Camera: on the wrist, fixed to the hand. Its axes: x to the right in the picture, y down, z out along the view.
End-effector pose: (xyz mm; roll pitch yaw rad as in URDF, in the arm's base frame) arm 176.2 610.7 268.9 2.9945 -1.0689 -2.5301
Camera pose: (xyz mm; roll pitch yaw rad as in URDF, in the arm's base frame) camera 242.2 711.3 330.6 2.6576 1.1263 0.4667
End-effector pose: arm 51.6 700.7 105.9 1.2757 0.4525 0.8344
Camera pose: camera -39.3 798.3 128.4 -1.8092 -0.3990 -2.2314
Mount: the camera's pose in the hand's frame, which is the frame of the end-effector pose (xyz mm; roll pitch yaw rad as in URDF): 0.3 62.7 -119.8 -0.5040 -0.0516 -3.0711
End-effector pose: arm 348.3 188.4 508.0 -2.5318 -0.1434 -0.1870
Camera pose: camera 317.5 72.1 569.7 2.0169 0.1448 2.8664
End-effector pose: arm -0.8 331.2 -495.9 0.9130 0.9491 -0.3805
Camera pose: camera 31.0 461.9 -509.9 -1.5269 -0.9202 2.8999
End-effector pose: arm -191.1 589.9 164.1 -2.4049 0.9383 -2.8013
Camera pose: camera -269.1 696.9 191.4 2.0224 -0.9422 0.1922
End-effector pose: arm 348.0 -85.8 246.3 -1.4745 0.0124 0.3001
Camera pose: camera 380.9 -194.1 172.4 0.9746 -0.0874 -2.8863
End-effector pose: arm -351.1 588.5 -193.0 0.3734 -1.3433 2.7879
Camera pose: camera -467.6 522.7 -212.7 -0.5557 1.3073 -0.0241
